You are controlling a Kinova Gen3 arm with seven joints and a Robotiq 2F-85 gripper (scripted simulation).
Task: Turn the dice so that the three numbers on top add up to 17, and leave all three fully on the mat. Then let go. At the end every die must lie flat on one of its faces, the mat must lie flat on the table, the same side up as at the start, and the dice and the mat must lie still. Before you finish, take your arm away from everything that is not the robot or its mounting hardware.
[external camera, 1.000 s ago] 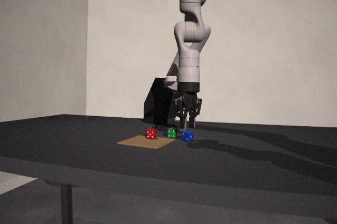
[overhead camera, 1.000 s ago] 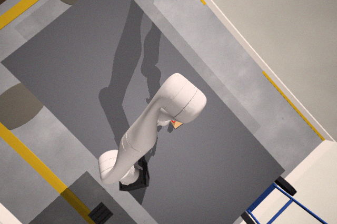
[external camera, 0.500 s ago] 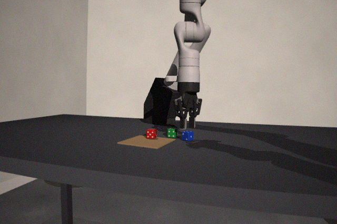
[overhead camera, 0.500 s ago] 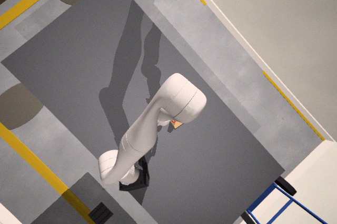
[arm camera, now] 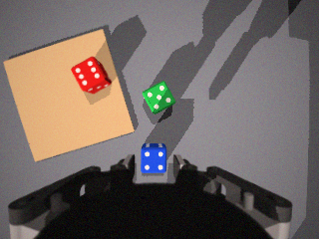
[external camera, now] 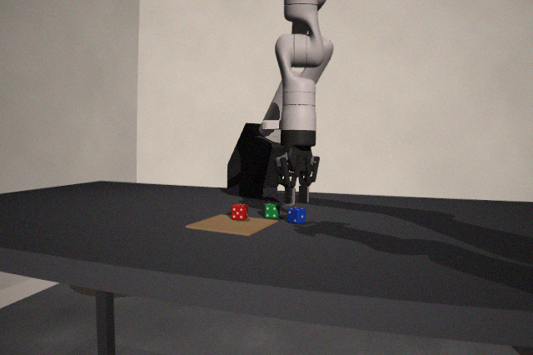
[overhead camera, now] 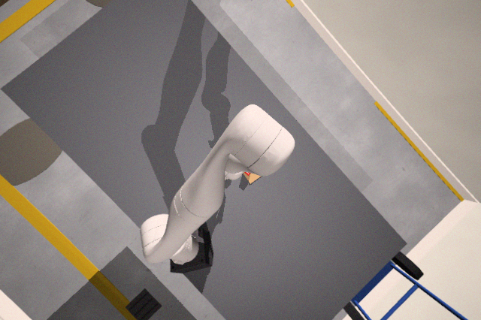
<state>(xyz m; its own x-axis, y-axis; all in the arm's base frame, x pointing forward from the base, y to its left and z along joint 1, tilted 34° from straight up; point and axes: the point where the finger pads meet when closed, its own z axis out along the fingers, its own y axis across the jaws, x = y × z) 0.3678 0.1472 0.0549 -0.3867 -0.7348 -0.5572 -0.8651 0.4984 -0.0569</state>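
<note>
My hand is 4 cm above the blue die. From my hand the other things lie so: red die: 3 cm ahead, 12 cm to the right, 4 cm below; then green die: 3 cm behind, 6 cm to the right, 4 cm below; then tan mat: 7 cm ahead, 12 cm to the right, 5 cm below.
</note>
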